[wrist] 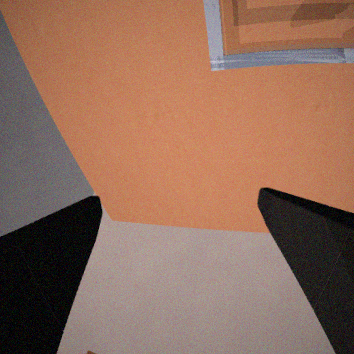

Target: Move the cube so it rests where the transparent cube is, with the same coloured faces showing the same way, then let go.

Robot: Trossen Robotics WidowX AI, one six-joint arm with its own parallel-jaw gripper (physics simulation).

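Frame: origin at the arm's base, x ahead, y left, z up, level; metres.
Seen in the pictures: gripper, fingertip midpoint: (180, 200).
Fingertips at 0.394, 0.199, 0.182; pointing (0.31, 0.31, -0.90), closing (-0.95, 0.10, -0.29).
Observation:
A point is followed by its place in that frame, as x, y, z.
My gripper (180, 200) {0.394, 0.199, 0.182} is open in the wrist view, with its two black fingers wide apart at the lower left and lower right. No object shows between the fingertips. Neither the coloured cube nor the transparent cube can be made out in this view, so the gripper's place relative to them cannot be told.
A broad flat orange surface (150, 125) {0.548, 0.319, -0.142} fills the middle and top. A pale bluish frame (215, 37) {0.397, 0.149, -0.082} with brownish patches inside it shows at the upper right. A grey surface (30, 140) lies at the left, and a pale pinkish surface (185, 285) at the bottom.

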